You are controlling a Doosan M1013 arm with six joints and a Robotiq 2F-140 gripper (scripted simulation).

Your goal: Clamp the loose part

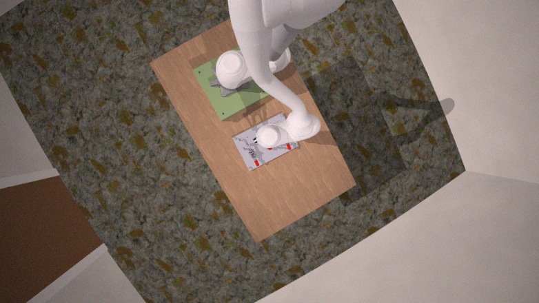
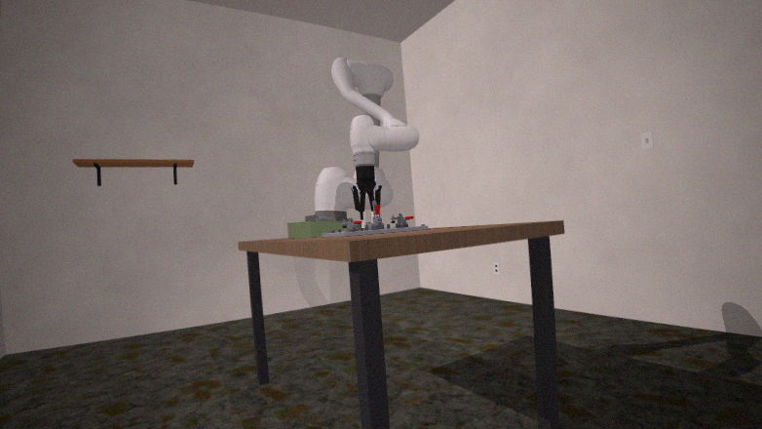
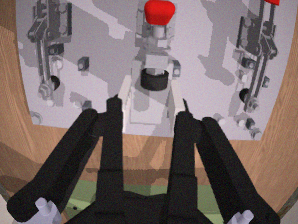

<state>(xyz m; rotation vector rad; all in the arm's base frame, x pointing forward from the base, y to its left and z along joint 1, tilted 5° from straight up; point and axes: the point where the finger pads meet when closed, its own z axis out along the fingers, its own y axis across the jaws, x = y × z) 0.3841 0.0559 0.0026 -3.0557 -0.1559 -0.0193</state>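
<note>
Right now the loose part is 30 mm below my hand. The rest, counted from my hand: grey fixture plate: 40 mm ahead, 50 mm below.
</note>
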